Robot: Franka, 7 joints.
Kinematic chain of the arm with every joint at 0, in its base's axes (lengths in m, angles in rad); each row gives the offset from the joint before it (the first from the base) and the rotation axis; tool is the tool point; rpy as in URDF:
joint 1: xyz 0 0 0.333 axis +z
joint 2: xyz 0 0 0 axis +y
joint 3: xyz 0 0 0.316 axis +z
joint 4: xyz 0.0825 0 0 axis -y
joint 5: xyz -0.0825 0 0.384 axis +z
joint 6: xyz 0 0 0 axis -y
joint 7: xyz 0.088 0 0 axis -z
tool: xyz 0 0 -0.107 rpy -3.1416 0 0
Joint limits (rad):
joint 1: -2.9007..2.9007
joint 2: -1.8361..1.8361
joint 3: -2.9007..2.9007
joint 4: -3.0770..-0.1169
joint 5: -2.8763..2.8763
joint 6: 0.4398..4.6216
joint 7: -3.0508..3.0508
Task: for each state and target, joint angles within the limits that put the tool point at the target. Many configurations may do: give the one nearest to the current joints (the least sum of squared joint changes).
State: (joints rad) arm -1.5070 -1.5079 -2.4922 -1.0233 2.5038 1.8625 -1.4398
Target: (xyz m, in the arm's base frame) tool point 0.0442 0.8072 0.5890
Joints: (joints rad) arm -1.8590 -1.0493 -2.4737 -0.6091 2.5587 1.8760 -1.4398
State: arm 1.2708 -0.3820 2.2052 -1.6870 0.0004 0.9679 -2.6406
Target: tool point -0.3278 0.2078 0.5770
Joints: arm 0.7880 0.1695 1.9128 -1.7167 -0.0833 0.4482 -2.6406
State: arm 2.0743 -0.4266 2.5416 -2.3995 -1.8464 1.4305 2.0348
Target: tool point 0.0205 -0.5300 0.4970
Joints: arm 2.2559 -0.0048 2.7213 -2.1732 -1.8920 1.3168 2.0348
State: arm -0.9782 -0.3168 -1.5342 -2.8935 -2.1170 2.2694 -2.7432
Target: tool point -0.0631 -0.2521 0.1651
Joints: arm -0.5978 -0.3250 -1.3939 -2.9991 -2.1267 2.3513 -2.7432
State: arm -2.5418 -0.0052 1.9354 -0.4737 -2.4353 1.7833 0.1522
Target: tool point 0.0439 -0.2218 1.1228
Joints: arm -2.5432 0.0961 1.9124 -0.5591 -2.3392 1.4960 0.1522
